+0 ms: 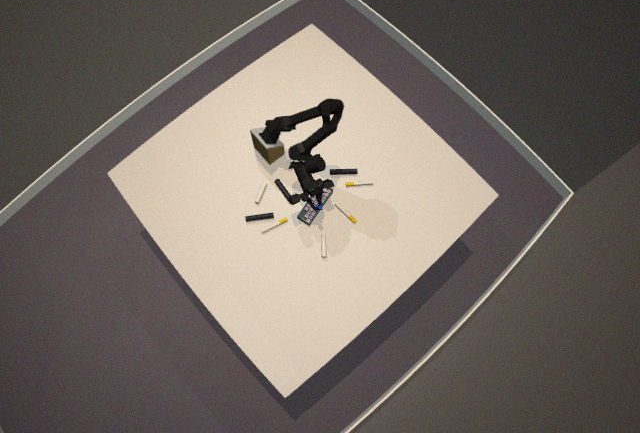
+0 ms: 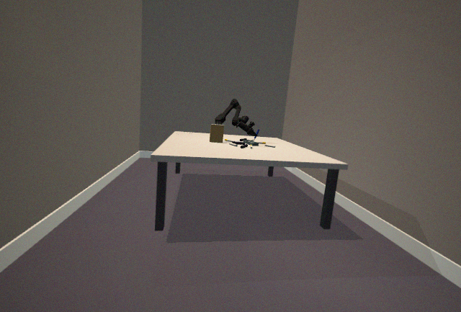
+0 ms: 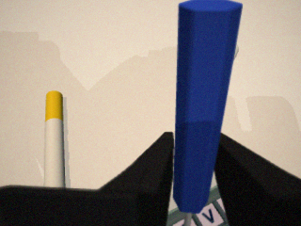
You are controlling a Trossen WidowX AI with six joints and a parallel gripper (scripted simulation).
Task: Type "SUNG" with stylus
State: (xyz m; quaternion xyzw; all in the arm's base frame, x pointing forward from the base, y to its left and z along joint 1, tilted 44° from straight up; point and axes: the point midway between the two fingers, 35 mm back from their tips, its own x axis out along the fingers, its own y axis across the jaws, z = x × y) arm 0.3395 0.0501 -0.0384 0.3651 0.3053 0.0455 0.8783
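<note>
Right now my gripper tip is 30 mm past the S key and 70 mm above it. Also, from my gripper tip: blue stylus: 20 mm behind, 10 mm below.
</note>
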